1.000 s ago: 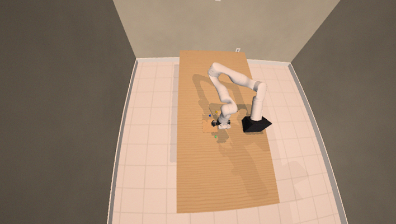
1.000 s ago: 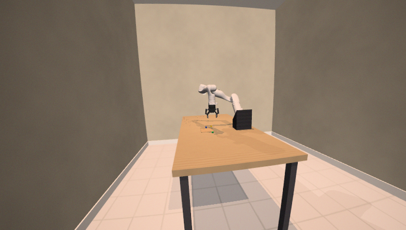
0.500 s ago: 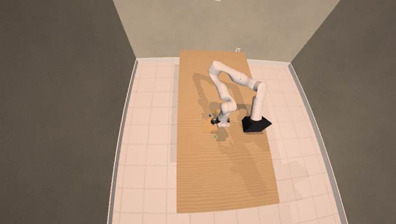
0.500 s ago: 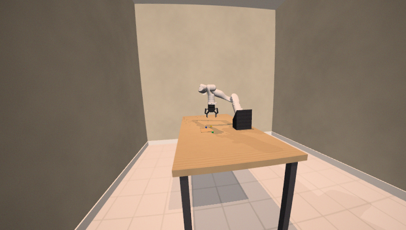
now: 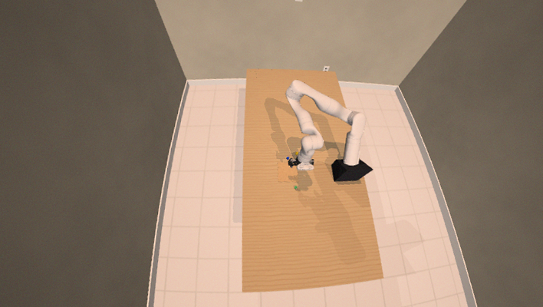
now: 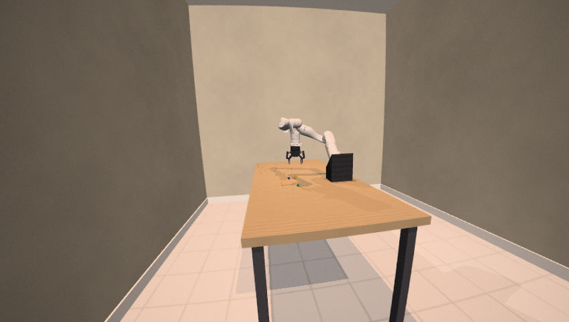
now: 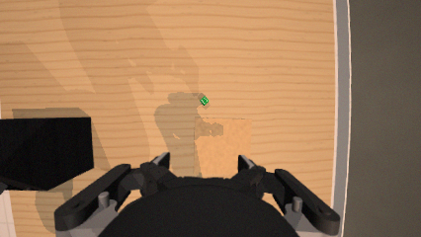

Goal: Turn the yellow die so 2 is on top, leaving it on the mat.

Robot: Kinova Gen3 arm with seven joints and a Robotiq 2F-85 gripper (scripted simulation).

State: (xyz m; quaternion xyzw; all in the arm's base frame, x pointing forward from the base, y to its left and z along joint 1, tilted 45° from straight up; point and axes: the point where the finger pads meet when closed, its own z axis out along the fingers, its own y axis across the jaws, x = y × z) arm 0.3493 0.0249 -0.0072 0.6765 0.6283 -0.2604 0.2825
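Now: the yellow die 30 mm behind my hand, 160 mm to the right of it and 150 mm below it. The rest, counted from my hand: green die 90 mm to the left, 150 mm below; blue die 40 mm ahead, 120 mm to the right, 150 mm below; tan mat 50 mm ahead, 20 mm to the right, 160 mm below.
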